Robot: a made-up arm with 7 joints.
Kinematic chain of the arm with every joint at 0, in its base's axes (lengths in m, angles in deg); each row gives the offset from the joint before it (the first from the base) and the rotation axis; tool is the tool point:
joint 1: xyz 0 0 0.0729 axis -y
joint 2: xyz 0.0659 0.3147 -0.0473 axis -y
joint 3: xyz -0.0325 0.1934 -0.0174 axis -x
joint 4: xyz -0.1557 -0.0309 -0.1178 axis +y
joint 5: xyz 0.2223 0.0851 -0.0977 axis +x
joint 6: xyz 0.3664 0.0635 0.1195 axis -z
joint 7: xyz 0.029 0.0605 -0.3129 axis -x
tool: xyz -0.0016 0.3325 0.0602
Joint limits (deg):
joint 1: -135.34..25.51
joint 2: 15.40..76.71
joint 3: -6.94..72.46
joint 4: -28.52..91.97
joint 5: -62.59..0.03
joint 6: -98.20..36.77
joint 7: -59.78..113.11
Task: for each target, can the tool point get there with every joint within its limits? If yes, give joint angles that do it. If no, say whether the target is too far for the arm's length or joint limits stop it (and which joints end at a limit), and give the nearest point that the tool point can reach.
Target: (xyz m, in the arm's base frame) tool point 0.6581 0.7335 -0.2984
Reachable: yes | joints 8.88 21.64 6.86 -5.72 -45.29 -20.79 -7.05
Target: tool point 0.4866 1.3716 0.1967
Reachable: no: joint limits stop it (at a limit: joint 2, joint 3, joint 5) | nearest point 0.5523 1.0755 0.2134 | short by 0.304 m
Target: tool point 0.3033 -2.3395 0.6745
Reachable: no: too far | nearest point -0.0355 -0.5659 0.4794 | short by 1.816 m
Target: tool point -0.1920 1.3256 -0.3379
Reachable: no: joint limits stop it (at a limit: joint 1, joint 2, joint 3, joint 5) | nearest point -0.2176 1.0643 -0.4029 | short by 0.270 m
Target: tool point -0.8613 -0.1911 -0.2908
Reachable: yes | joints -104.68 68.03 58.37 62.02 -15.29 2.08 64.90
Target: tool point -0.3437 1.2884 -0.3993
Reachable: no: joint limits stop it (at a limit: joint 2, joint 3, joint 5) | nearest point -0.3681 1.0876 -0.4328 | short by 0.205 m
